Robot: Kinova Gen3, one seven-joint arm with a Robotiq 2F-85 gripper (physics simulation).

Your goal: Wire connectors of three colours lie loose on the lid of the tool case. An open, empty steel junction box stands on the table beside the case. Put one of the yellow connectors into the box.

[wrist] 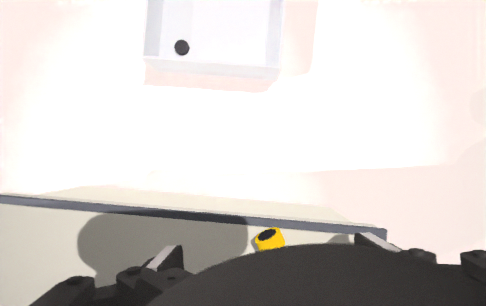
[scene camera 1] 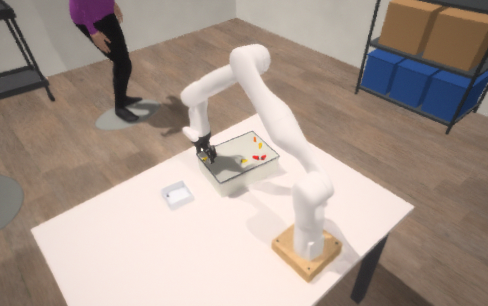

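There's a tool case (scene camera 1: 227, 174) that I can see, and I can also see my gripper (wrist: 268, 259).
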